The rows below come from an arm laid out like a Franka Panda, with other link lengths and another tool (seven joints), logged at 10 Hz.
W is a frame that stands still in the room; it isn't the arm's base.
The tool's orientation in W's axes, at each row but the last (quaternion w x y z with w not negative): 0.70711, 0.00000, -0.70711, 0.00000; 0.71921, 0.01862, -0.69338, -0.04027; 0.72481, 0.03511, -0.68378, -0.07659; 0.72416, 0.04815, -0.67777, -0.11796; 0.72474, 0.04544, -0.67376, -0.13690
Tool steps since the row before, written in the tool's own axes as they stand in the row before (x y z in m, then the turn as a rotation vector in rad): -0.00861, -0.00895, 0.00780, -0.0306, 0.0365, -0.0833; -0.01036, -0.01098, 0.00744, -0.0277, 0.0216, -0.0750; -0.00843, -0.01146, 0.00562, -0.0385, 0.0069, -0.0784; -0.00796, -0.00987, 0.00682, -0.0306, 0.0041, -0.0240; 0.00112, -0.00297, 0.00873, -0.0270, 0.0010, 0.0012
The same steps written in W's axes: -0.00780, -0.00895, -0.00861, 0.0833, 0.0365, -0.0306; -0.00815, -0.00985, -0.01094, 0.0746, 0.0217, -0.0286; -0.00677, -0.00965, -0.00974, 0.0765, 0.0087, -0.0418; -0.00824, -0.00706, -0.00947, 0.0226, 0.0090, -0.0306; -0.00898, -0.00210, 0.00110, -0.0025, 0.0081, -0.0257
